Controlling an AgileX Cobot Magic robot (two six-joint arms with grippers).
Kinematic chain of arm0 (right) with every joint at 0, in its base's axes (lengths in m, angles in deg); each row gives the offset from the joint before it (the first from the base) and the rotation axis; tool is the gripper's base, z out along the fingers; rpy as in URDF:
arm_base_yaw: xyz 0 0 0.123 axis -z
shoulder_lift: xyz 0 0 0 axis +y
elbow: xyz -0.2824 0 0.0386 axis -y
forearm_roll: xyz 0.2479 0 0.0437 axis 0.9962 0 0.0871
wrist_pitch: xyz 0 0 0 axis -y
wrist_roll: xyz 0.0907 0 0.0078 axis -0.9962 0 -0.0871
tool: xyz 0 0 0 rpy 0 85 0
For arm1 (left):
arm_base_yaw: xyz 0 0 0.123 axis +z
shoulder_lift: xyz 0 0 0 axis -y
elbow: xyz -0.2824 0 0.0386 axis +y
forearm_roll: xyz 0.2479 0 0.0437 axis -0.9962 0 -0.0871
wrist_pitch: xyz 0 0 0 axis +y
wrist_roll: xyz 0.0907 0 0.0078 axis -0.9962 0 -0.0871
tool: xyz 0 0 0 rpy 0 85 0
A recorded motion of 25 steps. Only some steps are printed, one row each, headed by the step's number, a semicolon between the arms.
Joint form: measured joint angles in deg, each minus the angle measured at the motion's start. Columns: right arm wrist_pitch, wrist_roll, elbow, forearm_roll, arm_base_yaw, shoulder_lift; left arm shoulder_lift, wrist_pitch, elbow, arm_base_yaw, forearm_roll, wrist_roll.
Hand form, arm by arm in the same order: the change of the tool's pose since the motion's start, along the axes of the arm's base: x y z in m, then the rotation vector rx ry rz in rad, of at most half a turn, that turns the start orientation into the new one. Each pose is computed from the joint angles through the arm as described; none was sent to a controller.
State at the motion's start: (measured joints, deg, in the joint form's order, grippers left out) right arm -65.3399 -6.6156 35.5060 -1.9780 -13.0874 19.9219; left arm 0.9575 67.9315 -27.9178 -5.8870 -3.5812 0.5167
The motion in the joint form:
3: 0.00 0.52 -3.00 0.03 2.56 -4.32; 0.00 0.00 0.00 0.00 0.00 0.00
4: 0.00 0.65 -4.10 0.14 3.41 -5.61; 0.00 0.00 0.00 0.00 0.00 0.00
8: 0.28 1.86 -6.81 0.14 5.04 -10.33; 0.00 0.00 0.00 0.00 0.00 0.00
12: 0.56 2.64 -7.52 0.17 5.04 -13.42; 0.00 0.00 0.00 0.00 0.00 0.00
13: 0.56 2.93 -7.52 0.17 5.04 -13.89; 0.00 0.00 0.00 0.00 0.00 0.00
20: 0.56 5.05 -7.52 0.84 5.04 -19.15; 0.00 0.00 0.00 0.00 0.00 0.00
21: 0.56 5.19 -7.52 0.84 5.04 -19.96; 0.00 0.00 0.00 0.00 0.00 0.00
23: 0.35 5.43 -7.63 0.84 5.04 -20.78; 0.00 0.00 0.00 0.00 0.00 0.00
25: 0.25 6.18 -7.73 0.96 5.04 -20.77; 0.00 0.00 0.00 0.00 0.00 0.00
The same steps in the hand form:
3: -0.0100 -0.0036 -0.0127 -0.0012 -0.0235 -0.0382; 0.0000 0.0000 0.0000 0.0000 0.0000 0.0000
4: -0.0126 -0.0043 -0.0176 -0.0006 -0.0267 -0.0507; 0.0000 0.0000 0.0000 0.0000 0.0000 0.0000
8: -0.0221 -0.0064 -0.0293 -0.0092 -0.0682 -0.0648; 0.0000 0.0000 0.0000 0.0000 0.0000 0.0000
12: -0.0288 -0.0073 -0.0318 -0.0110 -0.1153 -0.0558; 0.0000 0.0000 0.0000 0.0000 0.0000 0.0000
13: -0.0300 -0.0075 -0.0317 -0.0133 -0.1239 -0.0526; 0.0000 0.0000 0.0000 0.0000 0.0000 0.0000
20: -0.0433 -0.0084 -0.0315 -0.0164 -0.2171 -0.0257; 0.0000 0.0000 0.0000 0.0000 0.0000 0.0000
21: -0.0454 -0.0087 -0.0316 -0.0161 -0.2314 -0.0245; 0.0000 0.0000 0.0000 0.0000 0.0000 0.0000
23: -0.0474 -0.0090 -0.0325 -0.0180 -0.2405 -0.0222; 0.0000 0.0000 0.0000 0.0000 0.0000 0.0000
25: -0.0473 -0.0088 -0.0332 -0.0269 -0.2381 -0.0131; 0.0000 0.0000 0.0000 0.0000 0.0000 0.0000

